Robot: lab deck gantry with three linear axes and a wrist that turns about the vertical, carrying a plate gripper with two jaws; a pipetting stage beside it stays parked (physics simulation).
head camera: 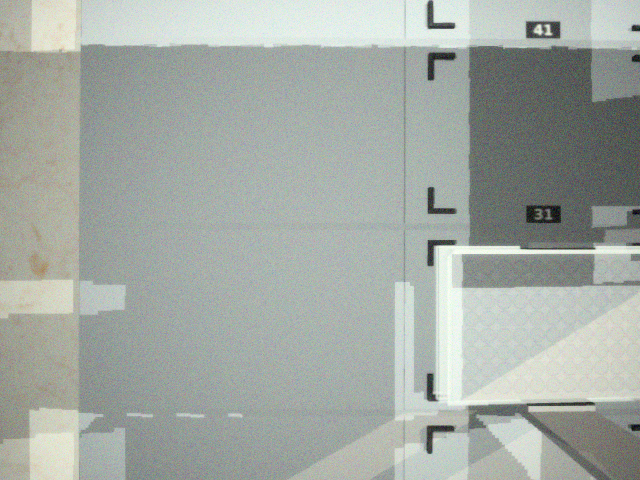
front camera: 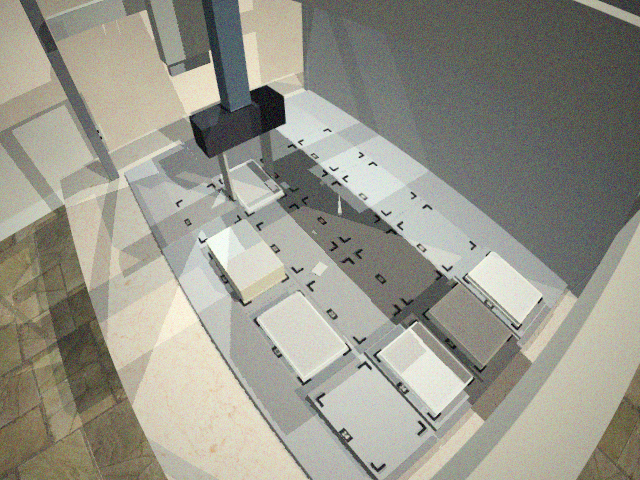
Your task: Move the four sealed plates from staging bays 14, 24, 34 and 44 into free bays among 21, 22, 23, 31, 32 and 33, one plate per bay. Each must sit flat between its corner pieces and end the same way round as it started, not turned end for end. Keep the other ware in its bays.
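Frame: origin at the robot's base, x right, y down, z ahead, level; centimetres.
Seen in the pictures: gripper, between the fingertips: (head camera: 551,323) (front camera: 250,184); robot's base, origin of its link: (front camera: 177,203).
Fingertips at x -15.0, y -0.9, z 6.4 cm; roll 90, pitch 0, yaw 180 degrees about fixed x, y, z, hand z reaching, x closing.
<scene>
Offsets run from my fingertips to a thing's top centre. "pt": to the spot under its first point.
The gripper (front camera: 248,187) (head camera: 558,326) is down at bay 21, shut on a sealed plate {dx +0.0, dy -1.1, dz +0.0 cm} (front camera: 251,180) (head camera: 511,356) across its long sides. The plate looks level and lies within the corner pieces, at or very near deck height; its right part is cut off in the head view. Staging bay 14 {pt dx +11.0, dy -0.5, dz +49.1 cm} (front camera: 369,415) is empty. In the front view, sealed plates sit in bay 24 {pt dx +0.7, dy -2.0, dz +51.5 cm} (front camera: 434,379), bay 34 {pt dx -10.1, dy -2.0, dz +49.5 cm} (front camera: 470,325) and bay 44 {pt dx -20.3, dy -2.0, dz +49.5 cm} (front camera: 504,289). Bays 22, 23, 32 and 33 hold no plate. Bay 31 {pt dx -10.4, dy +0.9, dz -1.6 cm} (head camera: 516,139) shows no plate in the part seen.
In the front view a tall, pale block of ware {dx +10.7, dy -3.3, dz +16.4 cm} (front camera: 245,258) stands in bay 12. A low, pale plate {dx +10.7, dy -0.5, dz +32.8 cm} (front camera: 302,335) sits in bay 13. The dark gripper body (front camera: 237,121) hangs over the far end of the deck. A grey post (front camera: 77,98) stands at the far left.
</scene>
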